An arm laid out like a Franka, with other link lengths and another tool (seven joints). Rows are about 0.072 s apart.
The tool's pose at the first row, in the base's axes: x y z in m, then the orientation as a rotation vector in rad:
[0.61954, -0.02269, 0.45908, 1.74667, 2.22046, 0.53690]
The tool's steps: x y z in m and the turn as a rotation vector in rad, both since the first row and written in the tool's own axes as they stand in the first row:
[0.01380, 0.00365, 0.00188, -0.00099, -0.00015, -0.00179]
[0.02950, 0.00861, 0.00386, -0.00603, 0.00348, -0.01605]
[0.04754, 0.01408, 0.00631, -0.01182, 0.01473, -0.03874]
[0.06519, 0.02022, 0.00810, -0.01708, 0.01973, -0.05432]
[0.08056, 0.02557, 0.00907, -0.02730, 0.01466, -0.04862]
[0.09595, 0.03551, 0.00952, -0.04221, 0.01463, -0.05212]
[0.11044, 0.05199, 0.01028, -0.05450, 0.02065, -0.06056]
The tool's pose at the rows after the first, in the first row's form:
[0.62021, -0.00831, 0.45929, 1.74402, 2.22107, 0.53736]
[0.62162, 0.00820, 0.46002, 1.72477, 2.23096, 0.54292]
[0.62310, 0.02714, 0.46061, 1.69561, 2.25155, 0.55485]
[0.62499, 0.04576, 0.46207, 1.67457, 2.26282, 0.56159]
[0.62638, 0.06190, 0.46388, 1.67610, 2.24851, 0.56817]
[0.63155, 0.07895, 0.46818, 1.66458, 2.24112, 0.58229]
[0.64277, 0.09651, 0.47509, 1.64885, 2.24297, 0.59857]

